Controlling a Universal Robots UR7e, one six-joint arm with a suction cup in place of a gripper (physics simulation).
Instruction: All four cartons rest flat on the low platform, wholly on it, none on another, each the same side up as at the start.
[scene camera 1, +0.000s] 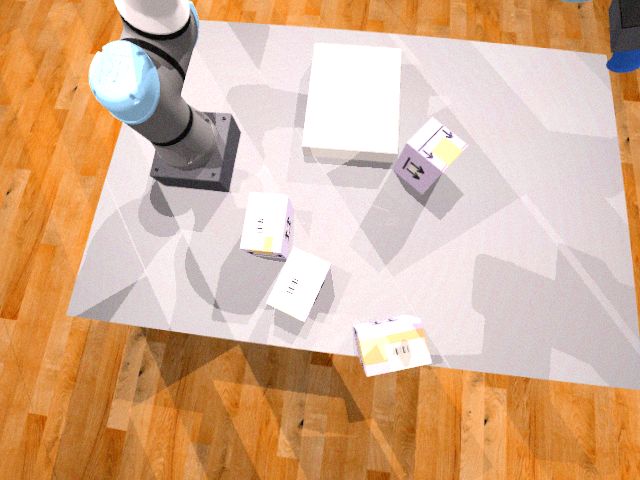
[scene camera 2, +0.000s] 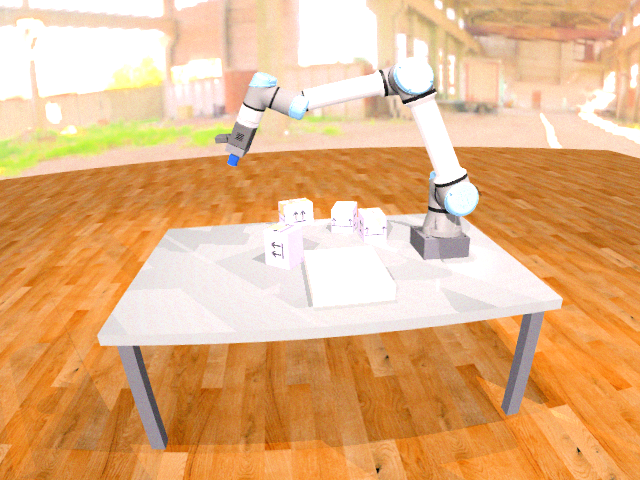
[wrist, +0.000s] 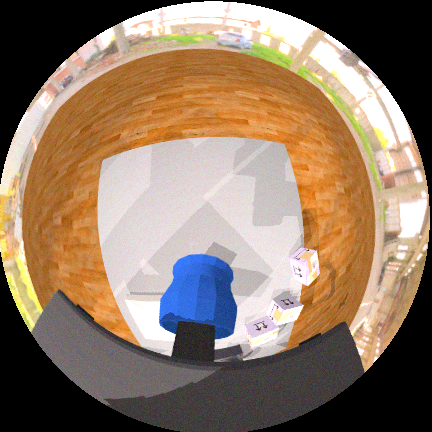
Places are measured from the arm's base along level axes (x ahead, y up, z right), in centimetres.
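Pixels of known places: hand at its tool point: (scene camera 1: 624, 63) (scene camera 2: 232, 163) (wrist: 202, 277); arm's base at its link origin: (scene camera 1: 188, 141) (scene camera 2: 441, 231).
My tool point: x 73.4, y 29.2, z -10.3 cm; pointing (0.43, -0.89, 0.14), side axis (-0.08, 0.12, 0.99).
For each thing: its top centre in the pictures, then the offset to it from my tool point. Level surfaces: height alone.
- white low platform at its top centre: (scene camera 1: 353, 94) (scene camera 2: 345, 266) (wrist: 168, 323) dx -36.5, dy -31.6, dz -13.4 cm
- second carton at its top centre: (scene camera 1: 394, 346) (scene camera 2: 295, 201) (wrist: 312, 268) dx -16.2, dy -26.3, dz +45.1 cm
- third carton at its top centre: (scene camera 1: 299, 283) (scene camera 2: 344, 205) (wrist: 290, 315) dx -37.6, dy -26.3, dz +37.5 cm
- fourth carton at its top centre: (scene camera 1: 264, 221) (scene camera 2: 371, 212) (wrist: 264, 337) dx -48.2, dy -26.3, dz +26.4 cm
- grey table at its surface level: dy -36.4 cm
The white low platform (scene camera 1: 354, 98) (scene camera 2: 348, 279) (wrist: 145, 317) bears no carton. One carton (scene camera 1: 429, 155) (scene camera 2: 283, 246) stands on the table beside a platform corner; it does not show in the wrist view. A second carton (scene camera 1: 392, 345) (scene camera 2: 295, 210) (wrist: 305, 266) is at the table edge farthest from the platform. A third carton (scene camera 1: 299, 285) (scene camera 2: 343, 217) (wrist: 285, 309) and a fourth carton (scene camera 1: 266, 224) (scene camera 2: 372, 224) (wrist: 261, 330) stand close together near the robot base. My gripper (scene camera 1: 623, 61) (scene camera 2: 233, 161) (wrist: 200, 295), a blue suction cup, hangs high, tilted, holding nothing, away from all cartons.
The grey table (scene camera 1: 542, 155) (scene camera 2: 206, 310) (wrist: 200, 175) carries everything. The dark robot base (scene camera 1: 222, 170) (scene camera 2: 442, 248) is bolted near one end, beside the third and fourth cartons. The arm reaches high over to the opposite end. Wooden floor surrounds the table.
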